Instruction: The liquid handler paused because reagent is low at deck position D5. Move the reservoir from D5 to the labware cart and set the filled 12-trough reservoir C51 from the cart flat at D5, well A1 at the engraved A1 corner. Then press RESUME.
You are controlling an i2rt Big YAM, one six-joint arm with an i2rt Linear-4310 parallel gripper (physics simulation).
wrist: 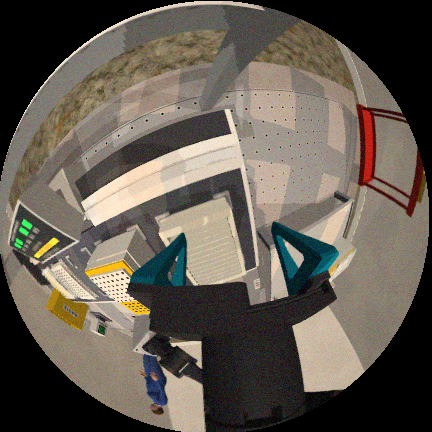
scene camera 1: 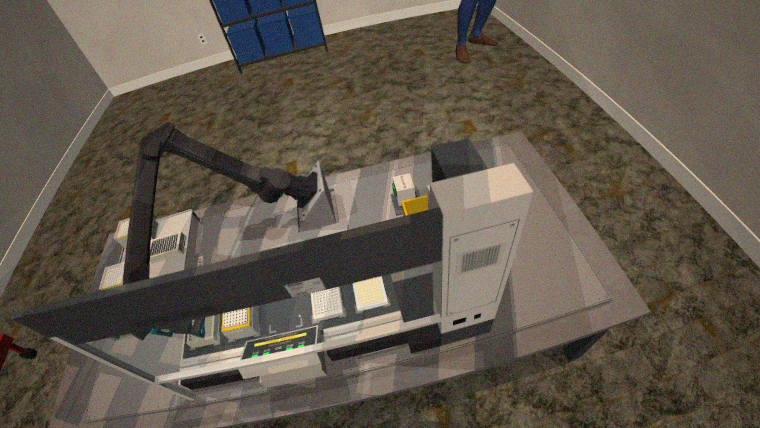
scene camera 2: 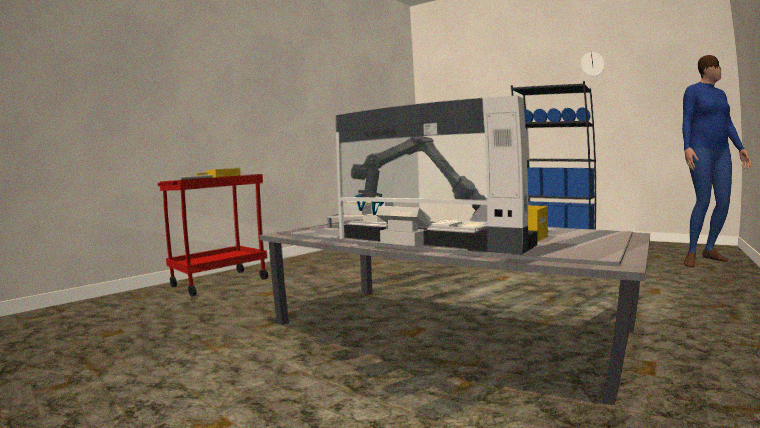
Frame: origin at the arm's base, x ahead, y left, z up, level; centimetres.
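Seen in the pictures: gripper, between the fingertips: (wrist: 229, 231) (scene camera 1: 188, 335) (scene camera 2: 367, 213); arm's base, origin of its link: (wrist: 155, 341) (scene camera 1: 309, 190) (scene camera 2: 484, 207).
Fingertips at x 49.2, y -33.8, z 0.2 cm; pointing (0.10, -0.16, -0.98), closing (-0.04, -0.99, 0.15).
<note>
Offsets run from my fingertips to a thing's top centre.
A pale multi-trough reservoir @(dz -1.2, dx -4.6, dy +2.6 cm) (scene camera 1: 204, 336) (wrist: 212, 242) lies in the end position of the deck, beside a tip box with a yellow band @(dz +2.2, dx -6.1, dy +14.9 cm) (scene camera 1: 236, 319) (wrist: 111, 282). My gripper (scene camera 1: 179, 328) (scene camera 2: 368, 210) (wrist: 229, 231) is open and empty, its teal fingers above the reservoir's level. In the wrist view the left finger overlaps the reservoir and the right one stands out past the deck edge. The control screen (scene camera 1: 281, 341) (wrist: 42, 236) shows a yellow bar and green marks; its RESUME label is not legible. I cannot make out C51 or the A1 corner marks.
A pale, walled unit (wrist: 320, 227) stands beside the deck. White plates (scene camera 1: 326, 303) (scene camera 1: 370, 293) sit farther along the deck. The machine's dark upper beam (scene camera 1: 340, 255) (scene camera 2: 409, 118) spans above it. A red cart (scene camera 2: 212, 182) (wrist: 366, 145) stands apart. A person (scene camera 2: 710, 132) stands behind.
</note>
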